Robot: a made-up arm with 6 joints. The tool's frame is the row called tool. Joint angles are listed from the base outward. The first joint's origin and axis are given. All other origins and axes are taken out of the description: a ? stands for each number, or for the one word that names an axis. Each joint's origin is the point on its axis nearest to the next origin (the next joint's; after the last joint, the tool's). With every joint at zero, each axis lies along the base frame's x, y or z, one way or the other. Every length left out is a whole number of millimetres.
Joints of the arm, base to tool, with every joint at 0 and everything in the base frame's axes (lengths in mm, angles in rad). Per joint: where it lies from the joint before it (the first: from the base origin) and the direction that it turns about. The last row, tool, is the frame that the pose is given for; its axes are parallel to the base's.
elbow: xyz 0 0 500 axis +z
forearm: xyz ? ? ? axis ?
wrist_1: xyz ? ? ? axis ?
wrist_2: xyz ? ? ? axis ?
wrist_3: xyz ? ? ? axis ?
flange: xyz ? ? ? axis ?
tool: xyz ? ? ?
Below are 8 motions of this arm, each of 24 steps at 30 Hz.
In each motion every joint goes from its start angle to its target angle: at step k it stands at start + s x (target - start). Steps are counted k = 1, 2, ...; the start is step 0. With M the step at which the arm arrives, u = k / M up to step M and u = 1 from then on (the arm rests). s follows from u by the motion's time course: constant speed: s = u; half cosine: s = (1 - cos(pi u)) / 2; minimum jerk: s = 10 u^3 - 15 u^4 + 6 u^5.
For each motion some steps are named. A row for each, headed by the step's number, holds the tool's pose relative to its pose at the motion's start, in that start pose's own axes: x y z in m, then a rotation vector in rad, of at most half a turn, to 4 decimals.
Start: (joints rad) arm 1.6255 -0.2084 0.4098 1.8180 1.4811 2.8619
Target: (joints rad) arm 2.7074 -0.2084 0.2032 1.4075 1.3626 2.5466
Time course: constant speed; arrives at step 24
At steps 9, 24:
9: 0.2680 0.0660 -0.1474 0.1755 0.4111 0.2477
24: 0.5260 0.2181 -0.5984 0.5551 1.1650 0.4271

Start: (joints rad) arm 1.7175 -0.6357 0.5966 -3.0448 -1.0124 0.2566
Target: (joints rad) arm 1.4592 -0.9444 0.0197 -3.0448 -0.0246 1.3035
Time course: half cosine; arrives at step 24
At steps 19, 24:
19: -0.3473 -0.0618 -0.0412 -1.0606 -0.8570 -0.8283
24: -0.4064 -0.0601 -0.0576 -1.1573 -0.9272 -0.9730

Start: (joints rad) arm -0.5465 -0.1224 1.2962 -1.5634 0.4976 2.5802
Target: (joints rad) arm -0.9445 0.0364 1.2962 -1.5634 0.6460 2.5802
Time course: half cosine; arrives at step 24
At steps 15, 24:
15: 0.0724 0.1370 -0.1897 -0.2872 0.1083 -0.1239
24: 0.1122 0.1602 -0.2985 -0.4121 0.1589 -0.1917

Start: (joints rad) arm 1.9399 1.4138 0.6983 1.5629 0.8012 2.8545
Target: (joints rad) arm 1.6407 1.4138 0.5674 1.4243 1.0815 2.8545
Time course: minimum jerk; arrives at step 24
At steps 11, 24:
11: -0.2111 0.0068 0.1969 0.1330 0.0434 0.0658
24: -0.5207 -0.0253 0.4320 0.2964 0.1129 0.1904

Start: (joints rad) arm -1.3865 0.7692 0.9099 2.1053 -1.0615 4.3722
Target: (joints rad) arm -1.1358 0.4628 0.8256 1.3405 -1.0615 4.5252
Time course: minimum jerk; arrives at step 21
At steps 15, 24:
15: -0.2696 -0.0048 0.4940 0.4167 0.5219 0.0273
24: -0.3183 -0.0204 0.5730 0.4812 0.6189 0.0519

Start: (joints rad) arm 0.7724 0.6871 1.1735 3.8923 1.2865 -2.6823
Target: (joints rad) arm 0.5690 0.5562 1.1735 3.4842 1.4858 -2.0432
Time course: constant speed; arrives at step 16
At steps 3, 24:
3: 0.0023 -0.0567 -0.0577 -0.0646 0.0128 0.0596
24: -0.0361 -0.2717 -0.3070 -0.3657 -0.0545 0.3058

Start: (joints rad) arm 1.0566 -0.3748 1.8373 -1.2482 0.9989 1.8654
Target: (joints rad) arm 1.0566 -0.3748 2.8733 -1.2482 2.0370 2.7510
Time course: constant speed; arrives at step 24
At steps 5, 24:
5: 0.0170 -0.1946 0.1611 0.0005 0.0220 -0.2972
24: -0.2541 -0.9589 0.3761 0.2858 0.7753 -0.9323

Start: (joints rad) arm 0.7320 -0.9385 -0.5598 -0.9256 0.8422 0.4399
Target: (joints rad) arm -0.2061 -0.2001 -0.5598 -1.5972 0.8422 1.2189
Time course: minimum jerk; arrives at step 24
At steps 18, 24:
18: 0.3840 -0.7478 -0.3091 -0.9427 0.2706 -1.1497
24: 0.3818 -0.8817 -0.2759 -0.9894 0.3204 -1.3095

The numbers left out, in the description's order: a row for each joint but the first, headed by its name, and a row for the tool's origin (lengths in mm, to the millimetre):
forearm: xyz 230 0 0, axis +y
wrist_1: xyz 0 0 1240, axis -y
wrist_2: xyz 990 0 150, axis -x
wrist_3: xyz 0 0 0, axis -y
flange: xyz 200 0 0, axis -x
tool: xyz 0 0 0

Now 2 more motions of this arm.
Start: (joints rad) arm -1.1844 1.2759 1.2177 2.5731 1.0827 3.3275
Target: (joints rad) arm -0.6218 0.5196 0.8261 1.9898 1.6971 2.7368
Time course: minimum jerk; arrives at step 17
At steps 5, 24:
5: -0.0815 0.3062 -0.0097 0.0349 0.0811 0.1366
24: -0.8798 1.5453 -0.5976 -0.0021 0.8348 0.6588

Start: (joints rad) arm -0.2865 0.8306 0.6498 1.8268 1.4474 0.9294
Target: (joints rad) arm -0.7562 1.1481 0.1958 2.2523 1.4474 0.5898
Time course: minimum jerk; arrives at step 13
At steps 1, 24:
1: -0.0027 0.0050 0.0029 0.0047 -0.0008 0.0019
24: -0.6494 0.7305 1.0799 1.1710 -0.1586 0.1974

